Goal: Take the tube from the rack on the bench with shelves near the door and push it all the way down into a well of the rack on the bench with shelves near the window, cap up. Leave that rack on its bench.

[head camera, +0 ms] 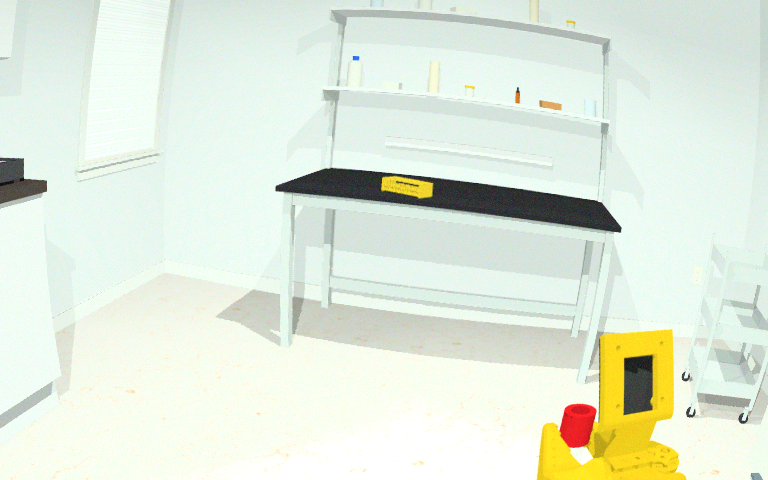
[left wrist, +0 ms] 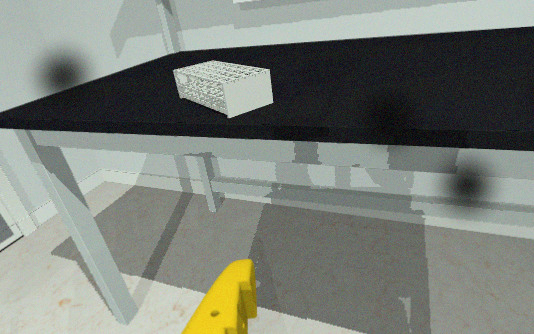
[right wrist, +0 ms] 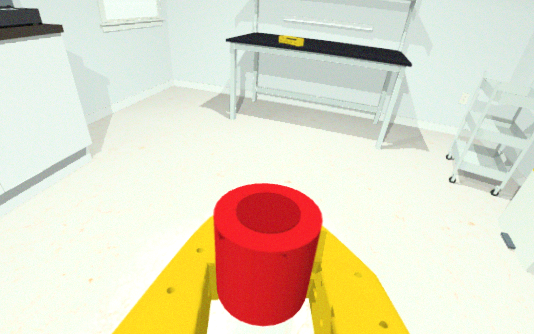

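My right gripper is shut on the tube; its jaws press on both sides just below and around the red cap. The cap points up; most of the tube below is hidden. A yellow rack stands on the black-topped bench with shelves, far ahead, near the window. My left gripper shows one notched jaw, so it is fully open. In the left wrist view a white rack stands on another black-topped bench.
A white cabinet with a dark top stands at the left. A wheeled cart stands at the right. Bottles and jars stand on the bench's shelves. Floor lies between the right gripper and the bench with the yellow rack.
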